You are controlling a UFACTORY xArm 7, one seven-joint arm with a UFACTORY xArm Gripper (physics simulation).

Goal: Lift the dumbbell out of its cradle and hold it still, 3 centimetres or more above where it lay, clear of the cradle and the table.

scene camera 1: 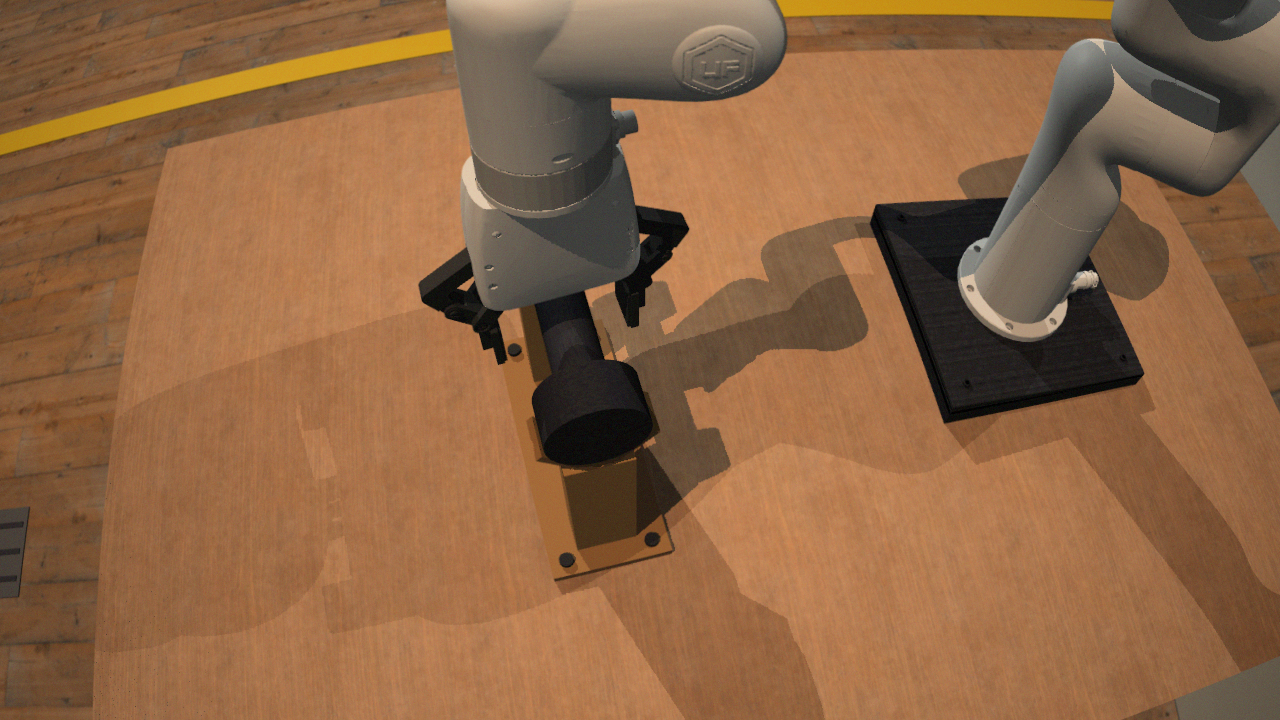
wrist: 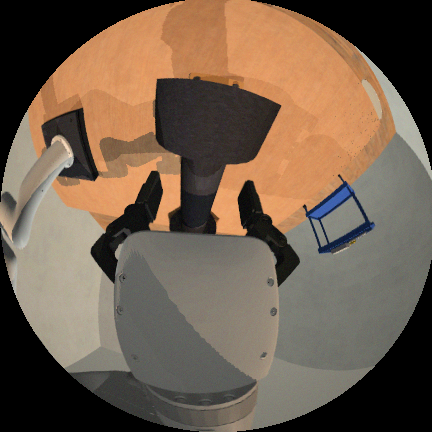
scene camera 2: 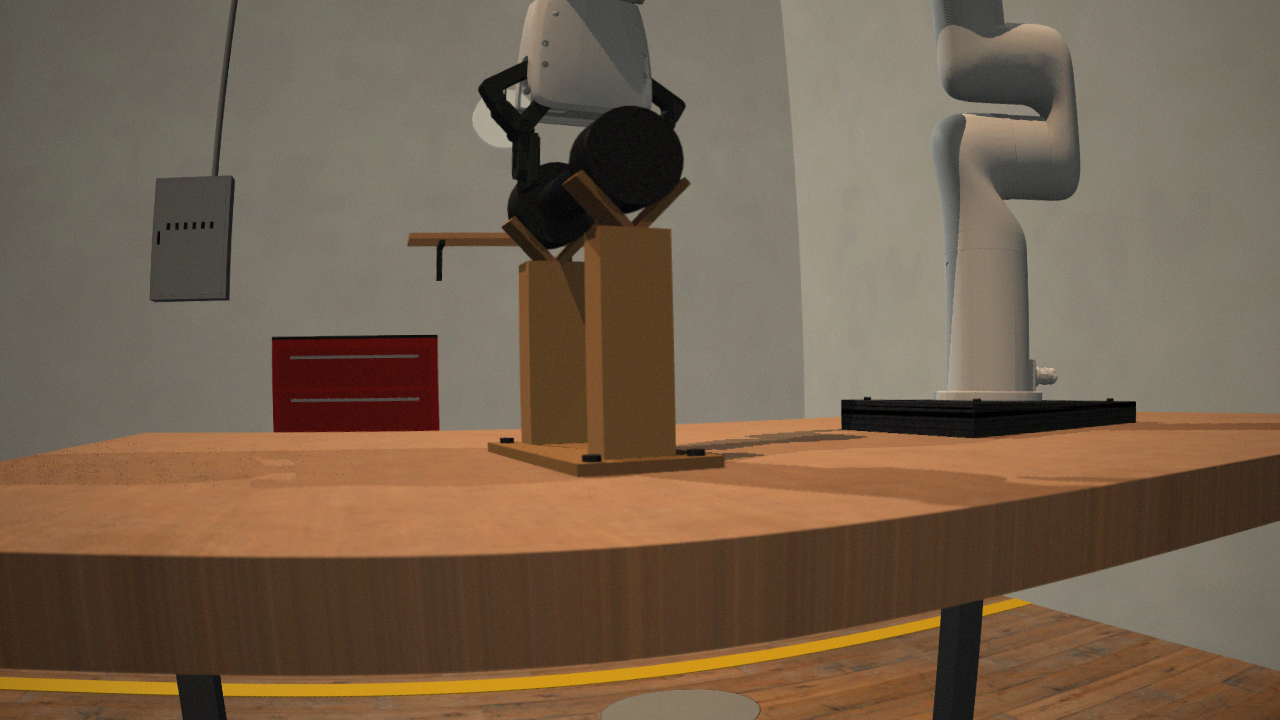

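Where they show: gripper, fingertip midpoint: (scene camera 1: 562,328) (wrist: 201,183); arm's base at its link origin: (scene camera 1: 1011,290) (wrist: 62,150) (scene camera 2: 987,400).
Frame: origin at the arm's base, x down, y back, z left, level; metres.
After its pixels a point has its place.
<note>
The black dumbbell (scene camera 1: 590,402) @(x -0.213, y -0.439, z 0.181 m) (scene camera 2: 626,159) @(x -0.174, y -0.443, z 0.189 m) (wrist: 212,120) lies in the V-shaped rests of the wooden cradle (scene camera 1: 601,501) @(x -0.071, y -0.438, z 0.186 m) (scene camera 2: 631,349) @(x -0.050, y -0.441, z 0.186 m) (wrist: 215,79) @(x 0.020, y -0.433, z 0.196 m), one head over each post. My gripper (scene camera 1: 566,341) @(x -0.170, y -0.450, z 0.099 m) (scene camera 2: 580,181) @(x -0.170, y -0.450, z 0.099 m) (wrist: 201,183) @(x -0.170, y -0.450, z 0.099 m) is open and points down over the handle. In the wrist view the two fingers stand on either side of the handle, with a gap at each side. In scene camera 1 the gripper body hides the far head. In scene camera 2 the near head hides one fingertip. Nothing is held.
The cradle's base plate is bolted to the wooden table (scene camera 1: 268,223) @(x 0.028, y -0.769, z -0.228 m) (scene camera 2: 313,608) @(x 0.045, y -0.628, z 0.451 m) (wrist: 125,60) @(x 0.028, y -0.240, z 0.223 m). The arm's black mounting plate (scene camera 1: 930,340) @(x -0.004, y -0.115, z 0.048 m) (scene camera 2: 904,416) @(x 0.011, y -0.116, z 0.007 m) (wrist: 82,155) @(x -0.004, y -0.109, z -0.017 m) lies to the right in the scene views. A red cabinet (scene camera 2: 355,380) and a blue cart (wrist: 332,200) stand beyond the table.
</note>
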